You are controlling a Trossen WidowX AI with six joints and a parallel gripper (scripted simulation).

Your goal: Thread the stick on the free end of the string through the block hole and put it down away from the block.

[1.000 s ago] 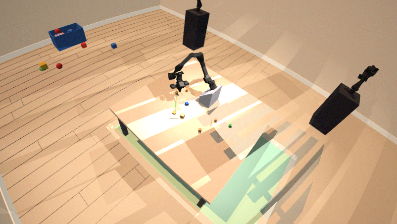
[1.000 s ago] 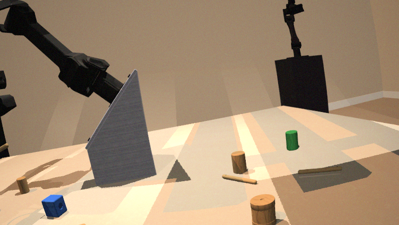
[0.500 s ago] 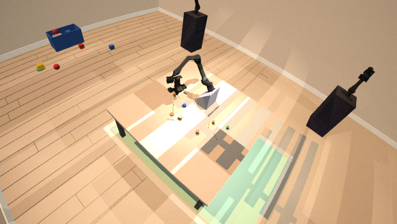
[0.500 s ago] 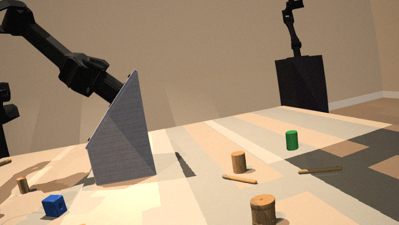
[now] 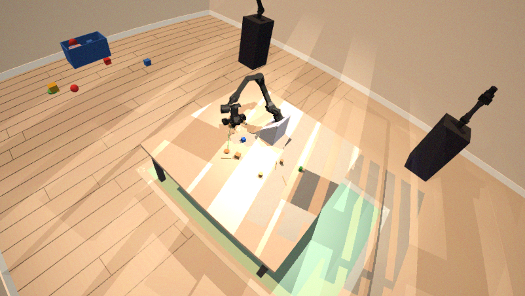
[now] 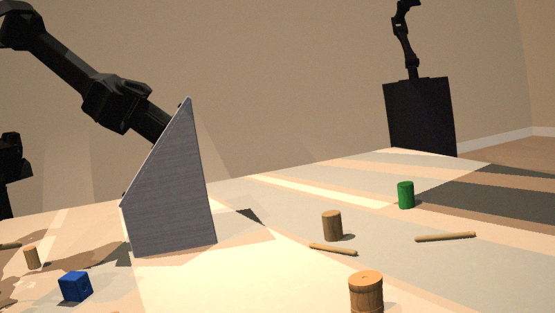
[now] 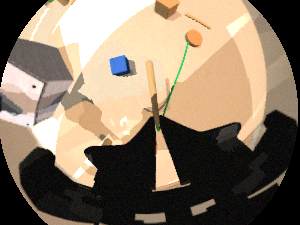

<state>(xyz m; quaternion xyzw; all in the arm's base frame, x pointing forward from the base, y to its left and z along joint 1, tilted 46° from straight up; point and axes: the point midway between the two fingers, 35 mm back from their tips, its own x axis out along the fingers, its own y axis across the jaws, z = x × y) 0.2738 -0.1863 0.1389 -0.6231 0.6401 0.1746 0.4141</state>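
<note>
Now: gripper tip 100 mm to the right of the blue cube, 70 mm above it and 20 mm past it. From my gripper tip the other things lie so: round wooden button (160 mm ahead, 100 mm to the left, 70 mm below); wooden peg (160 mm behind, 60 mm below, 40 mm to the right); wooden block (190 mm to the left, 130 mm ahead, 60 mm below).
</note>
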